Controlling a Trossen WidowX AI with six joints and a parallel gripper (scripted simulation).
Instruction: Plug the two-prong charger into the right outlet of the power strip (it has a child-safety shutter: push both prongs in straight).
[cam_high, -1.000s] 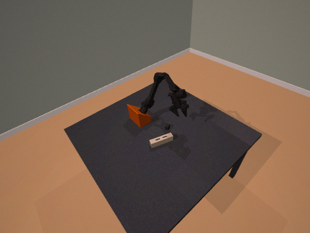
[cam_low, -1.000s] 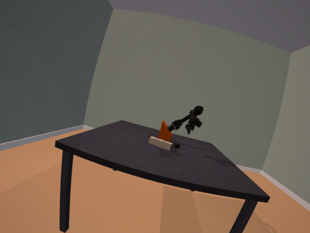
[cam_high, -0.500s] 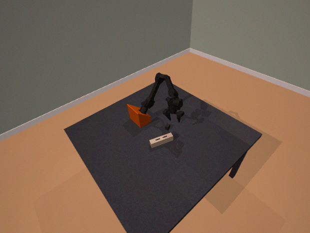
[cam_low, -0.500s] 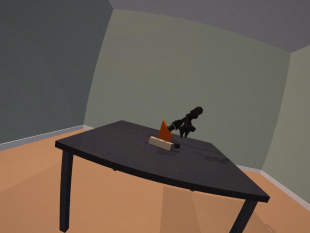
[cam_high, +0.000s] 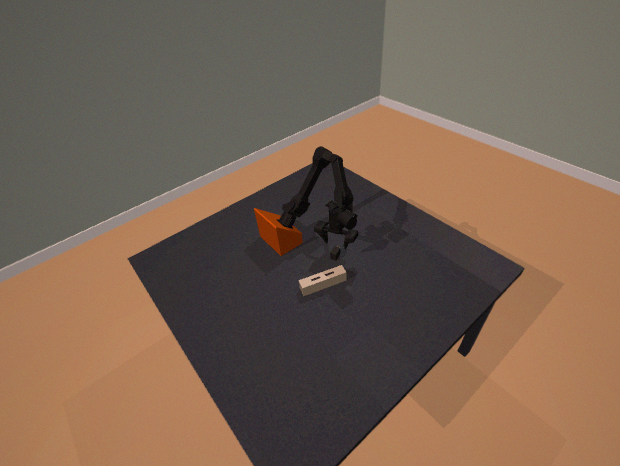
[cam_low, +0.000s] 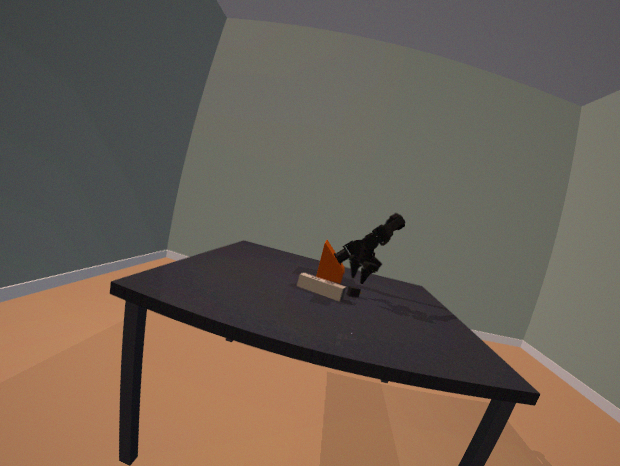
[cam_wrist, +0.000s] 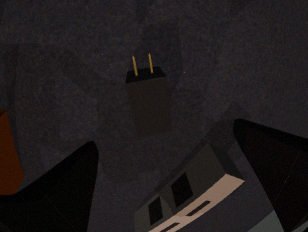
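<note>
Now: the dark charger 10 mm behind my gripper tip, 10 mm to the left of it and 50 mm below it.
</note>
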